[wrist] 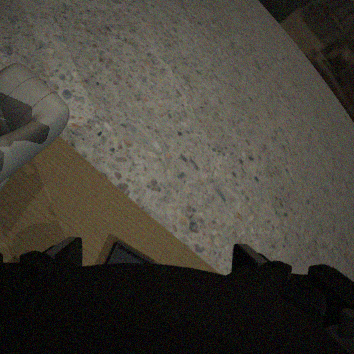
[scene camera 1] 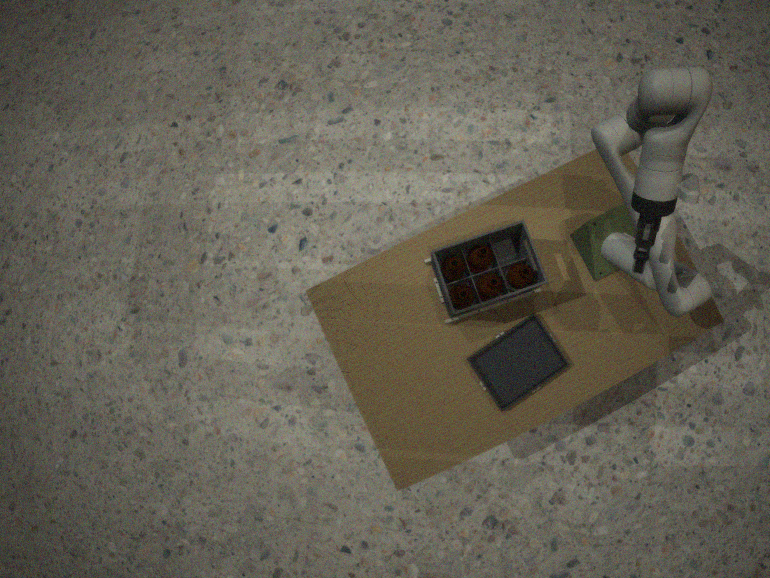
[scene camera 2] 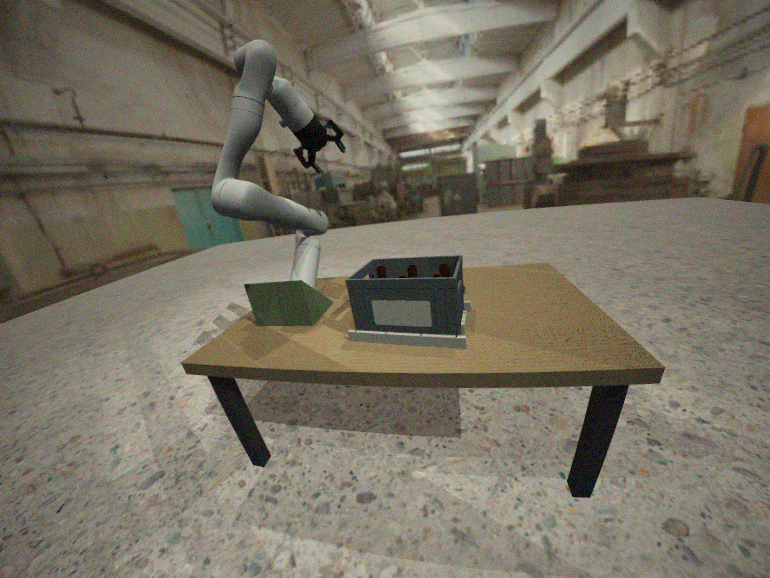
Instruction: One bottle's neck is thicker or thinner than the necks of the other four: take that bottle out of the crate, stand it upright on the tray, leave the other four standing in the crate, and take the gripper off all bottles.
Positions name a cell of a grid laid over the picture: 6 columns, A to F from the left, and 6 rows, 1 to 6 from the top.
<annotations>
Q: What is my gripper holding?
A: Nothing.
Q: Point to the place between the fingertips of my gripper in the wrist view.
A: At C5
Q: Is my gripper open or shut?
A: Open.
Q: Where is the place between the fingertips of my gripper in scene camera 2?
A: At C2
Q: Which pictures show my gripper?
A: The wrist view, scene camera 1 and scene camera 2: all of them.
</annotations>
